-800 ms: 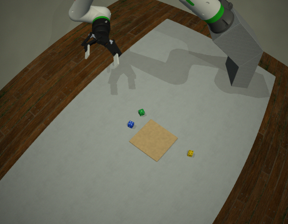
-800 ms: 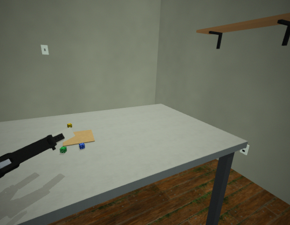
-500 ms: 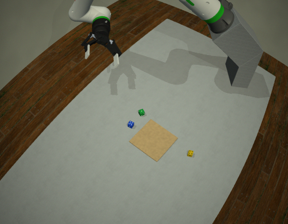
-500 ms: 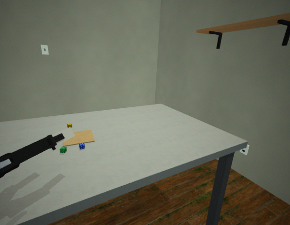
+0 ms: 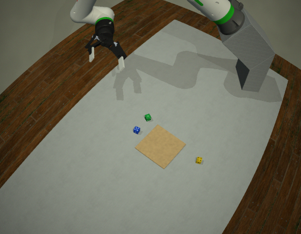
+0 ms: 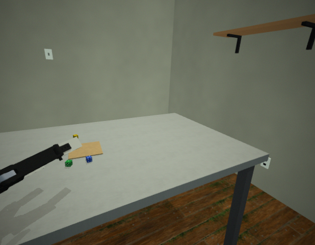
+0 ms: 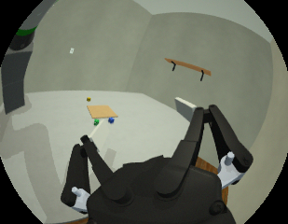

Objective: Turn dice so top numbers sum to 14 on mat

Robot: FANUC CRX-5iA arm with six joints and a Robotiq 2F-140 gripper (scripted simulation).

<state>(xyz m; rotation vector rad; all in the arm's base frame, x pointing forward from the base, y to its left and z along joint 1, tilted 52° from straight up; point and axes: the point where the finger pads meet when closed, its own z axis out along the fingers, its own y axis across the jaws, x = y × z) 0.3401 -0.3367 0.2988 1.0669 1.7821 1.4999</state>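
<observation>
My hand is 160 mm short of the blue die, 190 mm to the right of it and 160 mm above it. The rest, counted from my hand: yellow die: 200 mm ahead, 460 mm to the left, 160 mm below; then green die: 80 mm ahead, 210 mm to the left, 160 mm below; then tan mat: 190 mm ahead, 300 mm to the left, 170 mm below.
</observation>
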